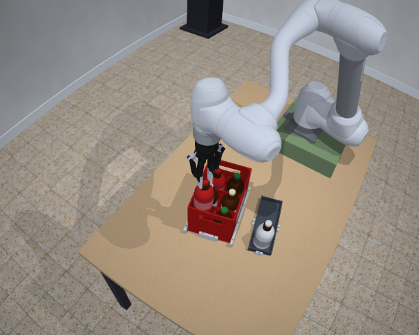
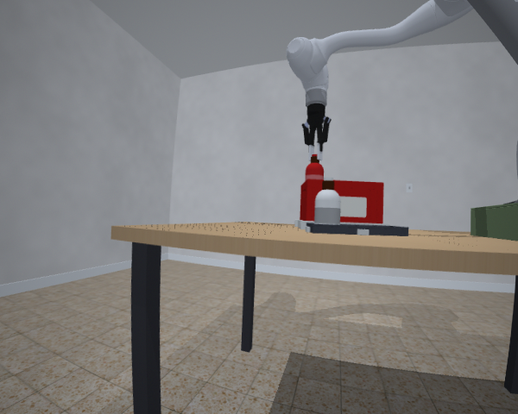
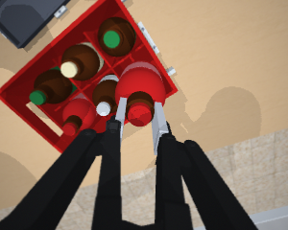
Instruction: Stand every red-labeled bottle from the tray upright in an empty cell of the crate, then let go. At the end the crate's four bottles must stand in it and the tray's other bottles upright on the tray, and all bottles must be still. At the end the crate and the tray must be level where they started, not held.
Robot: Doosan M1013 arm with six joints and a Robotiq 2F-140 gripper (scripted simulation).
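Now: the red crate 90 mm behind my hand, 20 mm to the left of it and 230 mm below it. Also, from my hand: grey-labeled bottle 70 mm behind, 250 mm to the left, 220 mm below.
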